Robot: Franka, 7 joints.
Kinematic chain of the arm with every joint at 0, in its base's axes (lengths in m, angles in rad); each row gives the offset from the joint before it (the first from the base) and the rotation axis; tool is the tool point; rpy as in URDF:
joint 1: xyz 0 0 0.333 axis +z
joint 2: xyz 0 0 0 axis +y
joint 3: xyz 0 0 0.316 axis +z
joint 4: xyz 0.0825 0 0 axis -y
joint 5: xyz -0.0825 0 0.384 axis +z
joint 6: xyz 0 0 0 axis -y
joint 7: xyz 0.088 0 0 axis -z
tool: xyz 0 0 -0.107 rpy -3.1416 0 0
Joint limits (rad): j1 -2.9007..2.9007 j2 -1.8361..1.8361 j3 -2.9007..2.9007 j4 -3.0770..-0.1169 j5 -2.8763..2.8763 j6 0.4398..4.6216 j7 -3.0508..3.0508
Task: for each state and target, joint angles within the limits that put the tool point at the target. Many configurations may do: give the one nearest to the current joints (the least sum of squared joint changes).
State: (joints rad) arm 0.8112 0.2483 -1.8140 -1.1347 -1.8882 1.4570 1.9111
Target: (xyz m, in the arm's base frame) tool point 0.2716 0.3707 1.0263
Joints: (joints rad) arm 1.3527 0.7222 -1.8599 -0.5321 -2.0672 1.6925 1.9111
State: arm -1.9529 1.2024 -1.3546 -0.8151 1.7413 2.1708 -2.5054
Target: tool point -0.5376 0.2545 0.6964
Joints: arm -2.2510 0.8927 -1.9340 -1.6932 1.6944 2.2847 -2.5054
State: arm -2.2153 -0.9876 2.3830 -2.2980 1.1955 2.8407 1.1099
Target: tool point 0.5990 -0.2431 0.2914
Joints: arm -2.5112 -0.9105 2.0748 -1.9159 1.1560 2.8903 1.1099
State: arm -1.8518 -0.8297 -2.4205 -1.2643 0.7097 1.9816 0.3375
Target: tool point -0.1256 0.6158 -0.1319
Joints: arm -1.7895 -1.5521 -2.6913 -1.1778 0.7118 2.1883 0.3375
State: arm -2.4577 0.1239 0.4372 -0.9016 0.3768 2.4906 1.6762
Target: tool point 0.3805 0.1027 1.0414
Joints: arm -2.0075 -0.8513 0.6598 -0.9431 0.3801 2.1748 1.6762
